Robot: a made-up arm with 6 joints.
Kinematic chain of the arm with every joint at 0, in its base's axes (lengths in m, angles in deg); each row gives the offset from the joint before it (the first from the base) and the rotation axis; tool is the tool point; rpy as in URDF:
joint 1: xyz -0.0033 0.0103 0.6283 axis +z
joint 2: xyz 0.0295 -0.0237 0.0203 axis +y
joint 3: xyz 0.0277 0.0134 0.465 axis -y
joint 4: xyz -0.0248 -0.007 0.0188 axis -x
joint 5: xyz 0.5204 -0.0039 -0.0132 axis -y
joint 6: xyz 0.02 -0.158 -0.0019 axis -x
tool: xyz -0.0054 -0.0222 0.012 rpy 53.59 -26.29 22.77
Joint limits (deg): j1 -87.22..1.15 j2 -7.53..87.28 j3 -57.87..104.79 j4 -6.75..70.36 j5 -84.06..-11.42 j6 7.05..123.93
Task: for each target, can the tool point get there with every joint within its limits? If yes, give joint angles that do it. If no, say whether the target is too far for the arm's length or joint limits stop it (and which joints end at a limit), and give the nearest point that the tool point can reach.
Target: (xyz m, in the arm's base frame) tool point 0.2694 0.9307 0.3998
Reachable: no: joint limits stop it (at a limit: joint 1, joint 3, joint 4, joint 5) | nearest point 0.3563 -0.0464 0.3358 | short by 0.983 m
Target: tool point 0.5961 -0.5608 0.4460
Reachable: yes | joints -31.37 62.77 7.71 19.81 -49.54 54.87
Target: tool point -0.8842 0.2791 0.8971
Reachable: no: joint limits stop it (at a limit: joint 2, joint 3, joint 4, joint 5, joint 6) | nearest point -0.3694 0.1220 1.5153 | short by 0.820 m
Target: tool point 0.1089 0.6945 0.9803
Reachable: no: joint limits stop it (at a limit: joint 1, joint 2, joint 3, joint 4, joint 5) | nearest point -0.1024 0.3795 1.5156 | short by 0.656 m
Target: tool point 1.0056 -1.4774 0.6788
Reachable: no: too far | nearest point 0.5856 -0.8581 0.6660 | short by 0.748 m
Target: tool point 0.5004 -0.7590 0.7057
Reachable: yes | joints -45.72 53.00 25.75 14.55 -63.55 65.25
